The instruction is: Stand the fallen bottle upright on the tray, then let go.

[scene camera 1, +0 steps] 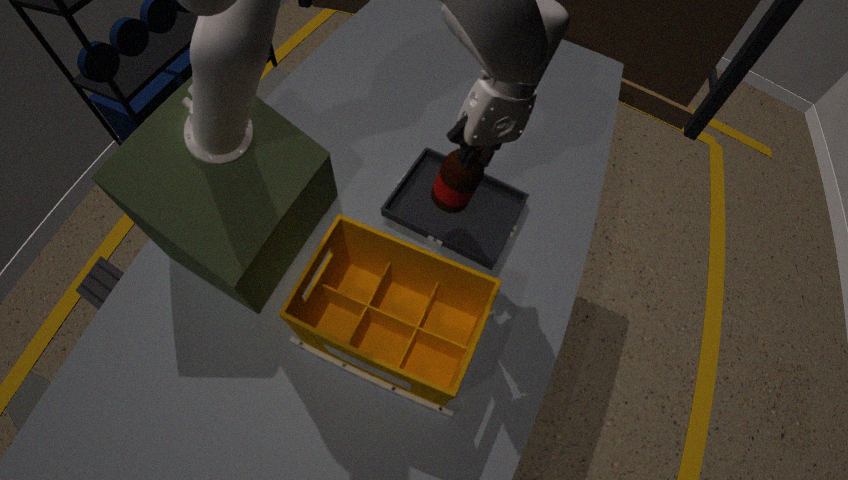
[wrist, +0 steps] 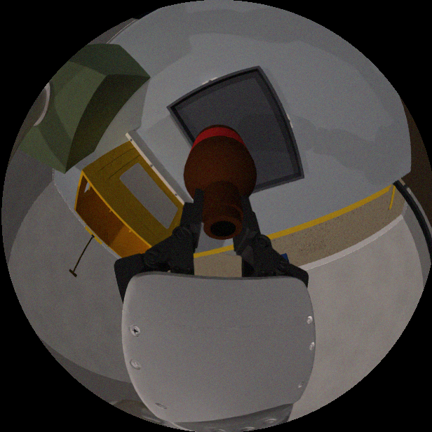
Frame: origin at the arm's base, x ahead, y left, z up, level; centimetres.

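Seen in the pictures: gripper, fingertip midpoint: (scene camera 1: 471, 162); arm's base at its link origin: (scene camera 1: 218, 133).
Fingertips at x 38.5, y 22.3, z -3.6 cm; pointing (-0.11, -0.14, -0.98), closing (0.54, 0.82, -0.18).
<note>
Offsets run from my fingertips to a thing's top centre. "spot": to the spot under its first point.
The brown bottle with a red label {dx -1.5, dy +0.1, dz +3.8 cm} (scene camera 1: 455, 180) (wrist: 220, 162) is close to upright, neck up, over the dark grey tray {spot: dx +5.0, dy +4.8, dz -19.1 cm} (scene camera 1: 490, 217) (wrist: 272, 125). Its base appears inside the tray's rim in the scene view; whether it touches the tray floor I cannot tell. My gripper (scene camera 1: 471, 155) (wrist: 218, 204) is above the tray, shut on the bottle's neck, with one black finger on each side. The open mouth of the bottle shows between the fingers in the wrist view. Part of the neck is hidden by the fingers in the scene view.
A yellow crate with six compartments {dx +3.0, dy -26.4, dz -2.1 cm} (scene camera 1: 416, 260) (wrist: 107, 175) stands close beside the tray. A large green block (scene camera 1: 291, 154) (wrist: 90, 85) carries the white arm base to the left. The table's right edge runs beyond the tray. A dark rack stands at the upper left.
</note>
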